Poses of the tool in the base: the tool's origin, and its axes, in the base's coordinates. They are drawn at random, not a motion.
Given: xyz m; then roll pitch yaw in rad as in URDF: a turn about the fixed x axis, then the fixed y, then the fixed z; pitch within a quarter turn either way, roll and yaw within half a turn.
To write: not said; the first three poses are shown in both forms.
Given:
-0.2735, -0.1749, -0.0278, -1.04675, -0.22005, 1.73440
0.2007, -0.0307, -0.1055, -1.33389, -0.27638, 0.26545
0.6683, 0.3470, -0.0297, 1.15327, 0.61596, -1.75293
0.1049, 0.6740, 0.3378, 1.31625, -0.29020, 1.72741
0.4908, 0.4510, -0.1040, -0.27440, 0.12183, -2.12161
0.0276, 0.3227, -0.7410, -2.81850, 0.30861, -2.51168
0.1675, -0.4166, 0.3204, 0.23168, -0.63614, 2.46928
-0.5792, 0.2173, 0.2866, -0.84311, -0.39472, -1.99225
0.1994, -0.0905, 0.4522, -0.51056, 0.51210, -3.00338
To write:
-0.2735, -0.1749, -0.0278, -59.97, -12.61, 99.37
0.2007, -0.0307, -0.1055, -76.43, -15.84, 15.21
0.6683, 0.3470, -0.0297, 66.08, 35.29, -100.44
0.1049, 0.6740, 0.3378, 75.42, -16.63, 98.97
0.4908, 0.4510, -0.1040, -15.72, 6.98, -121.56
0.0276, 0.3227, -0.7410, -161.49, 17.68, -143.91
0.1675, -0.4166, 0.3204, 13.27, -36.45, 141.48
-0.5792, 0.2173, 0.2866, -48.31, -22.62, -114.15
0.1994, -0.0905, 0.4522, -29.25, 29.34, -172.08

